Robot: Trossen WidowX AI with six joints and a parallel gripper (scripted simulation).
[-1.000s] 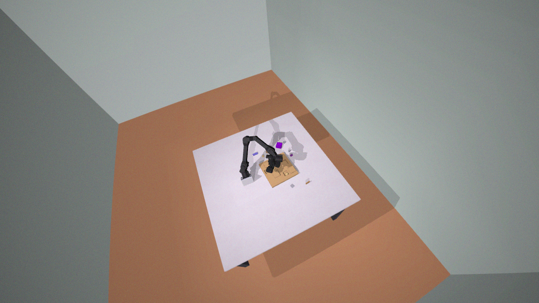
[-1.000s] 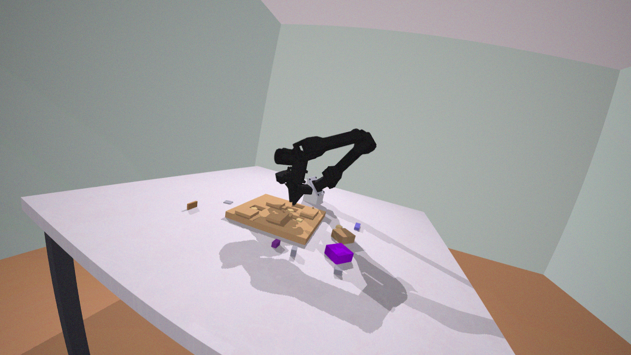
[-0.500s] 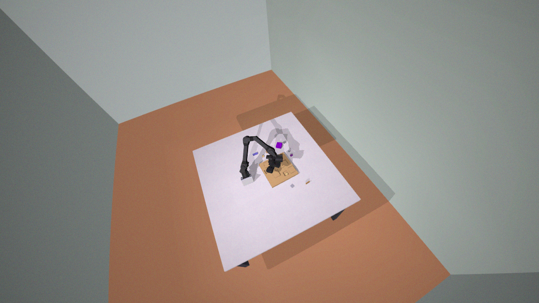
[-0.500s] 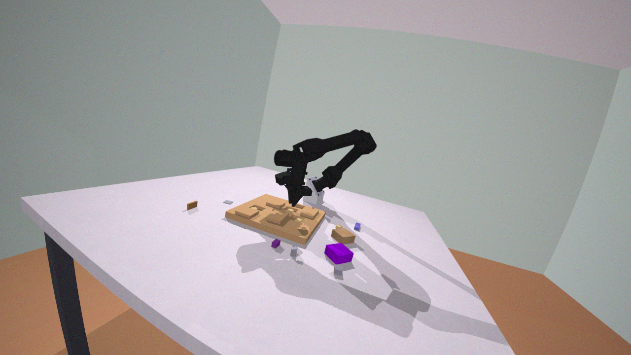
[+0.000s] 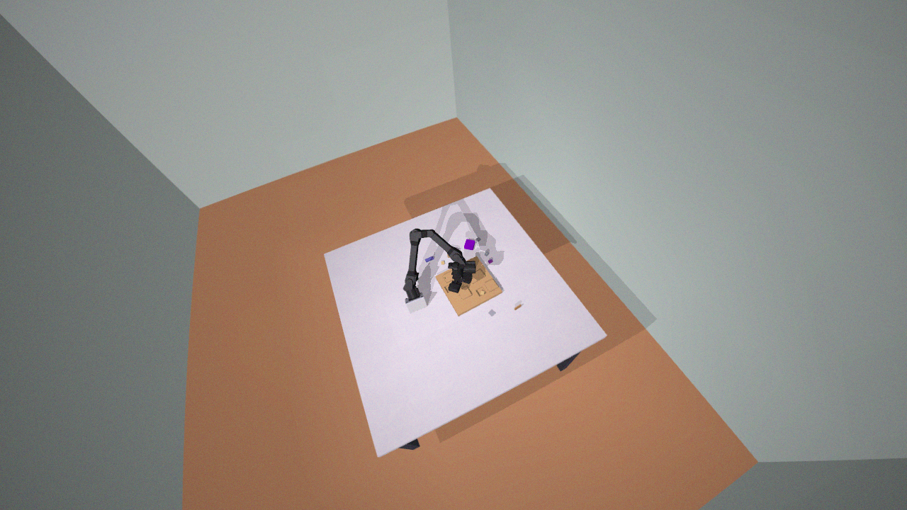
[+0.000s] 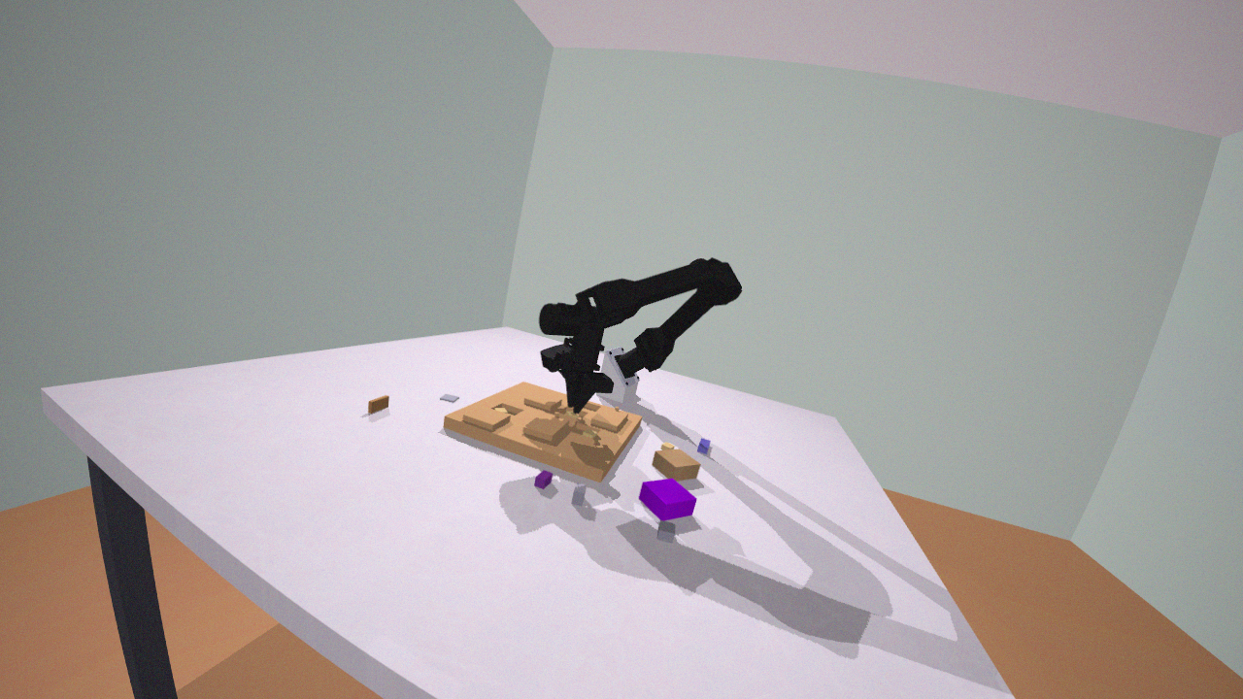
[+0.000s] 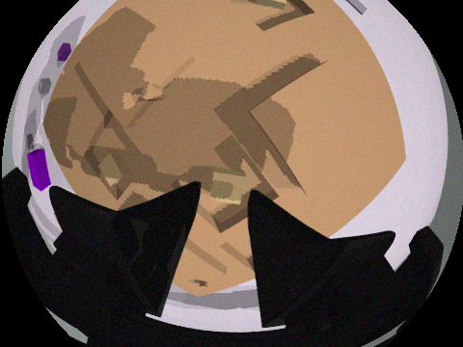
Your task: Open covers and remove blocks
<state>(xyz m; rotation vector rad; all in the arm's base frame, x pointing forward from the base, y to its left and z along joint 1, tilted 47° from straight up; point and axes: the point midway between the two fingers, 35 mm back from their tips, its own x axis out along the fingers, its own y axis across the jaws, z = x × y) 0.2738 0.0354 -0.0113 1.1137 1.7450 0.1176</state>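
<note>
My gripper tip is now 12 cm past the blue piece, 26 cm to the right of it and 2 cm above it. Round my gripper tip: grey tile: 11 cm ahead, 23 cm to the right, 3 cm below; then small purple cube: 24 cm ahead, 10 cm to the left, 2 cm below; then brown box: 4 cm ahead, 24 cm to the left, 1 cm below.
</note>
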